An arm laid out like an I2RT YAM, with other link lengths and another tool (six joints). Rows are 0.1 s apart.
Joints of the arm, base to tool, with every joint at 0 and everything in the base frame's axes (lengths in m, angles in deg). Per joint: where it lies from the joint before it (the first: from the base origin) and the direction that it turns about. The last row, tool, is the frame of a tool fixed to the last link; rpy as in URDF.
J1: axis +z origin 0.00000 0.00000 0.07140
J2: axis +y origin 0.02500 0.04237 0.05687
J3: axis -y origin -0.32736 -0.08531 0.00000
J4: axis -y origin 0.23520 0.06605 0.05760
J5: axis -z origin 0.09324 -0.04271 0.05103
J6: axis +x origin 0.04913 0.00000 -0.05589
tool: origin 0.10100 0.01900 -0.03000 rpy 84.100 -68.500 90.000
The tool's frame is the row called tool.
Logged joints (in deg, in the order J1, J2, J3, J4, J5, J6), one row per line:
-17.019, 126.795, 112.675, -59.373, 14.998, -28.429
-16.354, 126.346, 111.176, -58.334, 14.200, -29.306
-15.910, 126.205, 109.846, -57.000, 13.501, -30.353
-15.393, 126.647, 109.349, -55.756, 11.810, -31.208
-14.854, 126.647, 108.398, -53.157, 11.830, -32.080
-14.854, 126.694, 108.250, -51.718, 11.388, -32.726
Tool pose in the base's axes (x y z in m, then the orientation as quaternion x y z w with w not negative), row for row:
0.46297, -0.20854, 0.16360, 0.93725, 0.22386, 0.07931, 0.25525
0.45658, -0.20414, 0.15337, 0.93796, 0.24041, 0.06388, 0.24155
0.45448, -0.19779, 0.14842, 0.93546, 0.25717, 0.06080, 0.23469
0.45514, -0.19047, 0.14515, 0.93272, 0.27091, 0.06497, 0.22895
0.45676, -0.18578, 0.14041, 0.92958, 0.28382, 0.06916, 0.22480
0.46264, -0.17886, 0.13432, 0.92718, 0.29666, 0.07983, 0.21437
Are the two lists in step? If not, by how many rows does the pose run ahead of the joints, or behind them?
The pose runs 2 rows behind the joints: the pose in row i belongs to the joints in row i - 2.
